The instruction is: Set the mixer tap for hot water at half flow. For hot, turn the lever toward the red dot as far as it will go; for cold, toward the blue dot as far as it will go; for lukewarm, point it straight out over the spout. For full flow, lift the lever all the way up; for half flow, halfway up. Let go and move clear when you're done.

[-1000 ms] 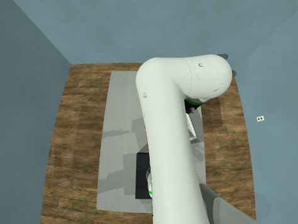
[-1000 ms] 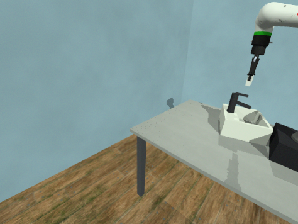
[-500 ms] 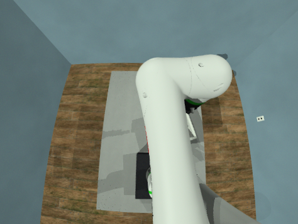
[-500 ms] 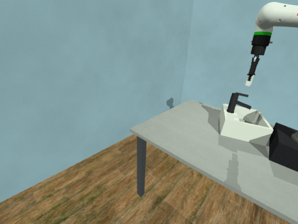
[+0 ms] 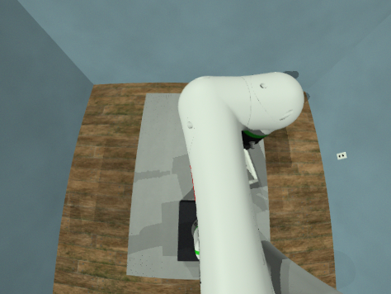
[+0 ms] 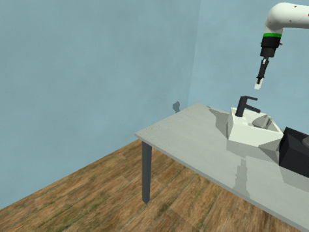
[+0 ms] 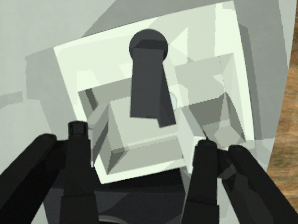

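My gripper is now 20 mm short of the lever and 100 mm above it. From my hand the other things lie so: white basin: 60 mm behind, 30 mm to the right, 330 mm below.
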